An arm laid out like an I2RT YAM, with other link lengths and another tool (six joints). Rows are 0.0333 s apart.
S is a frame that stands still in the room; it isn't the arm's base.
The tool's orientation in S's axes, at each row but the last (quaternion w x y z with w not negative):
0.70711, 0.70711, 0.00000, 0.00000
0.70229, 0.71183, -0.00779, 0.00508
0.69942, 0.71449, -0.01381, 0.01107
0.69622, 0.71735, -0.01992, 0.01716
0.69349, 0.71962, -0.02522, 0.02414
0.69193, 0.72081, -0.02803, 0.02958
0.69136, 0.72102, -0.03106, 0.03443
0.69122, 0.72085, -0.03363, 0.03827
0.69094, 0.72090, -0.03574, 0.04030
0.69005, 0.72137, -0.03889, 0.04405
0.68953, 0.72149, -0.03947, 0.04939
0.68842, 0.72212, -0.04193, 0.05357
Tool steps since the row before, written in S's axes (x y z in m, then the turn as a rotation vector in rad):
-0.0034, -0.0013, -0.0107, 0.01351, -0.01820, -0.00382
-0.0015, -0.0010, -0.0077, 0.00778, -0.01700, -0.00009
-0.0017, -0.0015, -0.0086, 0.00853, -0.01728, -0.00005
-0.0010, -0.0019, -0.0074, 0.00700, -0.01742, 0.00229
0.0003, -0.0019, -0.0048, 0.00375, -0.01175, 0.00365
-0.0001, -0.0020, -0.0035, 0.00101, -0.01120, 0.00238
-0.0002, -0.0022, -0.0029, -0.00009, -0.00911, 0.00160
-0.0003, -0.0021, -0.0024, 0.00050, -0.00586, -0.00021
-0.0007, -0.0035, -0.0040, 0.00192, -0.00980, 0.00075
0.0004, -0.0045, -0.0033, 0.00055, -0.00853, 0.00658
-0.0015, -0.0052, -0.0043, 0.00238, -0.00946, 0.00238
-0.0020, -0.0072, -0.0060, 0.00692, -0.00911, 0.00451
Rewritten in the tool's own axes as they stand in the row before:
-0.0034, -0.0107, 0.0013, 0.01351, -0.00382, 0.01820
-0.0016, -0.0077, 0.0011, 0.00784, 0.00000, 0.01697
-0.0020, -0.0085, 0.0017, 0.00860, 0.00002, 0.01725
-0.0014, -0.0073, 0.0021, 0.00719, 0.00244, 0.01732
0.0000, -0.0047, 0.0021, 0.00403, 0.00381, 0.01161
-0.0004, -0.0034, 0.0021, 0.00119, 0.00275, 0.01110
-0.0005, -0.0028, 0.0023, 0.00003, 0.00198, 0.00903
-0.0006, -0.0023, 0.0022, 0.00045, -0.00001, 0.00587
-0.0011, -0.0037, 0.0037, 0.00195, 0.00096, 0.00978
0.0000, -0.0031, 0.0046, 0.00128, 0.00684, 0.00824
-0.0021, -0.0038, 0.0054, 0.00255, 0.00250, 0.00938
-0.0029, -0.0053, 0.0074, 0.00734, 0.00398, 0.00902

